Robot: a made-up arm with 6 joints.
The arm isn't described. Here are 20 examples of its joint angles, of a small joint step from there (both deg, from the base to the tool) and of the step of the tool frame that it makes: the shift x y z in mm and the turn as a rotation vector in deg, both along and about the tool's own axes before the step.
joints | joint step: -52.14 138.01 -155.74 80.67 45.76 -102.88 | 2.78 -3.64 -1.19 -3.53 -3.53 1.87
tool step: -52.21 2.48 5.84 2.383 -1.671 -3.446
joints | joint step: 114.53 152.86 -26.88 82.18 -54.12 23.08 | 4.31 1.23 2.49 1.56 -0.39 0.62
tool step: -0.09 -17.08 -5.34 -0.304 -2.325 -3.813
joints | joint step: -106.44 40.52 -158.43 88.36 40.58 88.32 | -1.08 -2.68 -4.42 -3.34 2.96 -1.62
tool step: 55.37 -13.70 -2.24 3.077 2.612 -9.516
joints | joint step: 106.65 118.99 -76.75 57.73 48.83 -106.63 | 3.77 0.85 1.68 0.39 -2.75 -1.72
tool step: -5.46 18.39 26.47 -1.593 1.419 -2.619
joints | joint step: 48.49 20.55 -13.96 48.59 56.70 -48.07 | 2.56 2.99 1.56 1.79 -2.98 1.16
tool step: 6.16 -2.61 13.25 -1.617 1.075 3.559
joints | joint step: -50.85 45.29 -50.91 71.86 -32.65 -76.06 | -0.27 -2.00 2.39 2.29 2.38 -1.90
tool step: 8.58 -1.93 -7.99 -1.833 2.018 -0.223
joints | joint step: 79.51 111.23 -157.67 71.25 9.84 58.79 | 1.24 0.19 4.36 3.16 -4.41 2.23
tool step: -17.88 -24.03 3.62 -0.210 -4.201 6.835
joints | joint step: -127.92 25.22 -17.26 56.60 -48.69 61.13 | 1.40 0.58 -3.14 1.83 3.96 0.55
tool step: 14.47 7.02 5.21 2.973 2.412 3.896
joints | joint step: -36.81 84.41 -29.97 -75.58 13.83 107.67 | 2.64 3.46 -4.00 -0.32 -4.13 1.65
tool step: -3.43 28.87 6.91 -5.809 1.343 -0.601
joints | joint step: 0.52 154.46 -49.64 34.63 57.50 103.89 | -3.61 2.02 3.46 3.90 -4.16 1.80
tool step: -17.96 4.69 16.85 1.871 4.279 8.179
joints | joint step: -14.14 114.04 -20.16 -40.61 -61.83 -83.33 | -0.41 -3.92 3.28 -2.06 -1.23 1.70
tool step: -10.09 -5.44 -14.06 1.521 -1.474 0.553
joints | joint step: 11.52 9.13 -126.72 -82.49 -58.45 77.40 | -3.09 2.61 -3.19 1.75 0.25 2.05
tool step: 9.11 10.56 23.78 -1.573 0.236 1.326
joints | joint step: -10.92 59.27 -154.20 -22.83 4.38 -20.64 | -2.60 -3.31 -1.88 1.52 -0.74 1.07
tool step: -45.69 -27.33 -11.69 3.384 -4.895 0.151
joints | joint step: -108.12 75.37 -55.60 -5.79 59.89 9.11 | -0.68 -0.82 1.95 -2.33 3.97 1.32
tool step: 13.67 -8.06 4.85 2.986 4.733 0.759
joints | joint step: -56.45 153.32 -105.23 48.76 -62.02 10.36 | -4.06 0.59 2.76 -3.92 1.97 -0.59
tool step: -7.81 -40.06 12.66 1.571 1.915 -4.965
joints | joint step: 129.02 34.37 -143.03 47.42 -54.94 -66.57 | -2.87 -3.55 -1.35 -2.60 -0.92 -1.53
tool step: -58.81 1.04 4.09 0.535 -7.554 -0.839
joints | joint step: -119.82 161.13 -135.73 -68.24 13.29 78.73 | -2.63 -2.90 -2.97 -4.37 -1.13 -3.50
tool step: -57.96 -21.68 -11.02 0.867 -6.990 -5.580
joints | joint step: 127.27 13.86 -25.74 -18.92 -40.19 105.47 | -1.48 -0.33 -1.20 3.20 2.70 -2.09
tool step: -6.65 5.50 2.59 0.827 -3.444 -1.077
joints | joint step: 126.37 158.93 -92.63 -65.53 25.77 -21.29 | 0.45 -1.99 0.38 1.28 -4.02 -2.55
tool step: -5.80 -13.19 -12.95 2.704 -4.186 -1.186
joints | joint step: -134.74 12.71 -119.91 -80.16 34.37 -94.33 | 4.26 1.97 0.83 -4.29 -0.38 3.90
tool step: -22.49 23.10 24.26 -1.411 -2.015 2.202
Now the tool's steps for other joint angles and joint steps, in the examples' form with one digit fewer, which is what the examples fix.
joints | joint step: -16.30 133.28 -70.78 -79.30 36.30 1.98 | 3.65 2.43 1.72 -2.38 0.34 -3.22
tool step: -24.3 28.0 -2.2 -0.26 -0.80 -10.28
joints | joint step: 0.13 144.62 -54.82 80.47 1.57 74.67 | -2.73 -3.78 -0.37 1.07 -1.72 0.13
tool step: 12.0 25.2 -20.3 -3.69 3.23 3.86
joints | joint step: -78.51 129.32 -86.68 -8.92 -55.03 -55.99 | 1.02 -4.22 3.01 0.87 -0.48 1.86
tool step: -20.2 -17.6 -3.6 1.39 -1.15 2.52
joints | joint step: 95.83 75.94 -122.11 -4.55 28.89 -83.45 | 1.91 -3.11 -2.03 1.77 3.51 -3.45
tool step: -7.4 -28.7 -31.6 1.49 -2.51 -1.01
